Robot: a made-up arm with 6 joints.
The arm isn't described. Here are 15 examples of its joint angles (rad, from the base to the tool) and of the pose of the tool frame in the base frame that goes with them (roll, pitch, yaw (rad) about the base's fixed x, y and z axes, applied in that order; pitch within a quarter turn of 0, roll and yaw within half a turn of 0; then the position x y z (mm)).
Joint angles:
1: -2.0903 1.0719 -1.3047 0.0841 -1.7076 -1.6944
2: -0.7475 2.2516 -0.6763 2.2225 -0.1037 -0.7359
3: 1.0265 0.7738 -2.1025 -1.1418 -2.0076 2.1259
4: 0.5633 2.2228 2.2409 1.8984 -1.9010 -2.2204
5: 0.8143 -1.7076 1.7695 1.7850 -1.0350 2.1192
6: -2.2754 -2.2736 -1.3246 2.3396 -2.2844 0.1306
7: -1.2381 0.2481 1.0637 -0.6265 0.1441 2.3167
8: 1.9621 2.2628 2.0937 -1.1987 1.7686 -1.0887
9: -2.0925 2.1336 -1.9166 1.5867 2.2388 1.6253
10: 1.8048 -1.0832 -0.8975 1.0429 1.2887 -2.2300
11: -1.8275 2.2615 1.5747 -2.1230 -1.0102 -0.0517
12: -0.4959 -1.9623 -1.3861 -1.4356 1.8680 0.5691
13: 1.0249 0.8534 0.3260 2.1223 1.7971 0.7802
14: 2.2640 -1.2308 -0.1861 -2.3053 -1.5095 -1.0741
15: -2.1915 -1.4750 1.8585 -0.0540 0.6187 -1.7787
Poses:
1: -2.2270 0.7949 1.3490 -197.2 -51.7 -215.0
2: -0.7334 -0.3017 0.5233 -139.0 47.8 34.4
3: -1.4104 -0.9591 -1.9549 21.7 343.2 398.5
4: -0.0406 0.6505 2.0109 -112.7 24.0 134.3
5: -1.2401 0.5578 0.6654 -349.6 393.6 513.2
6: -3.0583 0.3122 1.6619 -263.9 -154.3 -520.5
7: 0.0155 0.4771 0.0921 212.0 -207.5 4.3
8: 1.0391 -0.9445 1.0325 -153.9 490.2 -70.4
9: 0.0096 -1.1252 -2.2568 -46.0 233.1 75.6
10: 0.8896 1.1022 -0.3201 -649.5 -178.7 -86.7
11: -2.6582 -0.9320 -0.4973 230.3 -444.3 -265.0
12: -1.6693 -0.5722 1.6736 -542.3 14.8 -171.6
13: -0.7281 -0.8659 2.6532 -453.0 -392.6 296.2
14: 2.5309 -0.3671 -3.0632 -536.2 443.9 311.5
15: -1.1074 -0.0402 1.6992 -484.5 342.8 139.4
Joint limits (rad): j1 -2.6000..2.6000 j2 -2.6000..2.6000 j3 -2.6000..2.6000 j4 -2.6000..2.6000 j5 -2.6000..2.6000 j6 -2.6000..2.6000
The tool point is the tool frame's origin. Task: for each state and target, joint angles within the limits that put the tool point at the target. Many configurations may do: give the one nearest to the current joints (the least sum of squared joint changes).
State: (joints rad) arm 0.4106 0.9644 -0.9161 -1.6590 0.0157 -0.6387
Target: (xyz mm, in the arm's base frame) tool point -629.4 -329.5 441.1
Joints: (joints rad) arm 0.2571 1.0672 -0.6947 -1.7418 -0.2309 -0.4516
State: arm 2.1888 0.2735 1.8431 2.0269 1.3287 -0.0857
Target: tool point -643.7 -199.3 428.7
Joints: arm 1.9265 0.0007 1.7961 2.3561 0.9983 0.5803
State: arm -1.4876 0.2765 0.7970 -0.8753 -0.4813 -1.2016
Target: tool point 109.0 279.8 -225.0
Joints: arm -1.9083 0.5173 1.1675 -1.0543 -0.6440 -0.7001
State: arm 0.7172 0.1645 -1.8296 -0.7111 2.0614 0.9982
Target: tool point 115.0 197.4 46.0
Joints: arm 1.2802 0.3298 -1.9701 -1.3106 1.5125 1.4595
